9 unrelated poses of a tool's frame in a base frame.
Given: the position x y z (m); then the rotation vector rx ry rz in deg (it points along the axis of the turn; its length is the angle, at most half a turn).
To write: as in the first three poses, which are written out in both.
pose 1, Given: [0.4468 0.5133 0.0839 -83.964 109.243 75.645]
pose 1, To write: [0.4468 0.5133 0.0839 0.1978 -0.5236 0.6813 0.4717]
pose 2, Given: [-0.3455 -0.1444 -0.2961 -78.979 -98.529 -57.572]
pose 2, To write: [-0.3455 -0.1444 -0.2961 0.3520 -0.5327 -0.6645 -0.3883]
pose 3, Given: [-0.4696 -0.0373 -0.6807 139.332 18.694 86.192]
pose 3, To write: [-0.4696 -0.0373 -0.6807 0.1314 0.8376 0.1124 0.5182]
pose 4, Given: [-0.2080 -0.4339 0.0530 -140.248 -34.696 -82.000]
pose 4, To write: [-0.2080 -0.4339 0.0530 0.1208 -0.8381 -0.2073 -0.4900]
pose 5, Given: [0.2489 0.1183 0.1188 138.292 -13.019 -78.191]
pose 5, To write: [0.2489 0.1183 0.1188 0.1788 0.8536 -0.0804 -0.4826]
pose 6, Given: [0.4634 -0.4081 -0.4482 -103.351 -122.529 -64.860]
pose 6, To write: [0.4634 -0.4081 -0.4482 0.0617 -0.5965 -0.7072 -0.3744]
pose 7, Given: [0.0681 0.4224 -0.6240 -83.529 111.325 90.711]
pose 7, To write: [0.0681 0.4224 -0.6240 0.1208 -0.4991 0.6652 0.5420]
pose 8, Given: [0.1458 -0.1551 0.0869 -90.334 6.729 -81.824]
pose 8, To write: [0.1458 -0.1551 0.0869 0.4843 -0.6475 0.0482 -0.5865]
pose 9, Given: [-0.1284 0.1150 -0.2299 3.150 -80.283 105.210]
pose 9, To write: [-0.1284 0.1150 -0.2299 0.4037 0.0218 -0.5548 0.7271]
